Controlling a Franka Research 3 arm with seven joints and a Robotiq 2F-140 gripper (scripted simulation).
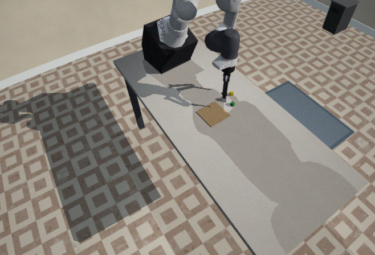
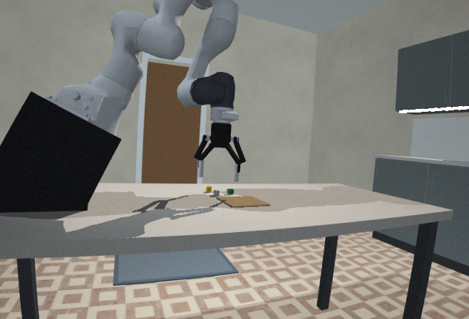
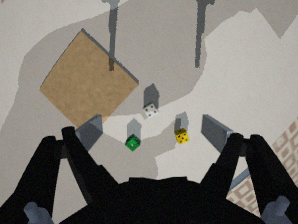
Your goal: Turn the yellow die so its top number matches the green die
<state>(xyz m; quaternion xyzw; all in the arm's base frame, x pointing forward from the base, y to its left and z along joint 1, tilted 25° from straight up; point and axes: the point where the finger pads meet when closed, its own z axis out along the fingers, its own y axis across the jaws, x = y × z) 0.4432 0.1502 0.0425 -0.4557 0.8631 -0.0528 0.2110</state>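
The white die lies 10 mm to the right of my hand and 60 mm below it. From my hand the other things lie so: green die (60 mm ahead, 30 mm to the left, 60 mm below); then yellow die (20 mm behind, 60 mm to the left, 60 mm below); then tan mat (70 mm ahead, 110 mm to the right, 70 mm below).
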